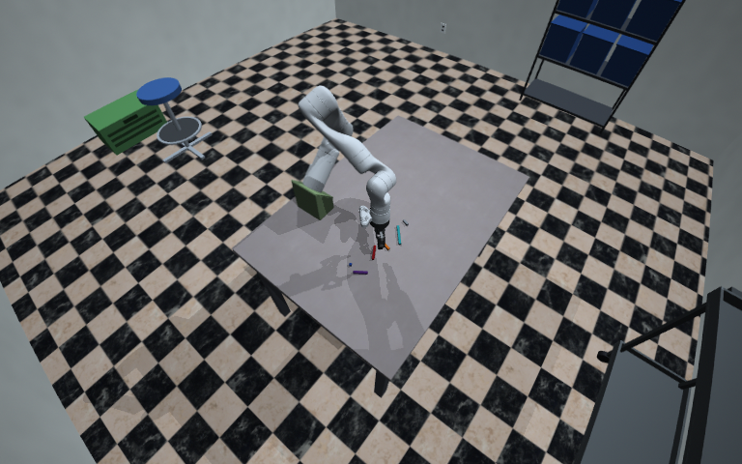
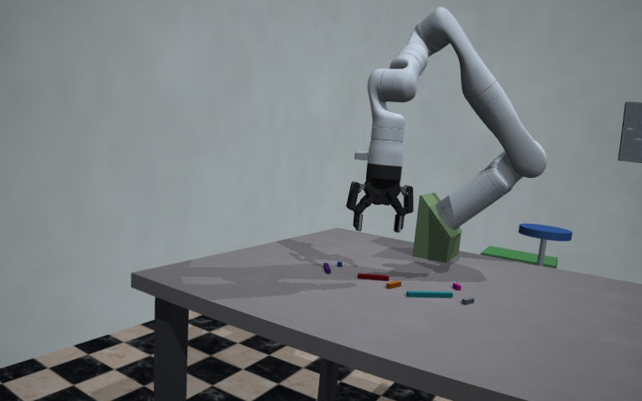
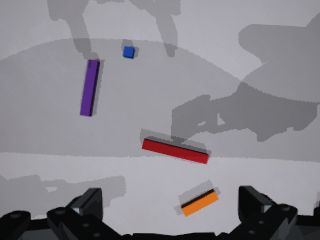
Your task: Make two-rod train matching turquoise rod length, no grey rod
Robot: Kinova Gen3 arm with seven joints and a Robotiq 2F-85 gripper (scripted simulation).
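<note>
The orange rod is 12 cm below my hand and 5 cm to the left of it. From my hand the other things lie so: purple rod: 12 cm to the right, 12 cm below, 1 cm ahead; small blue rod: 12 cm to the right, 12 cm below, 4 cm behind; red rod: 12 cm below, 2 cm behind, 1 cm to the right.
</note>
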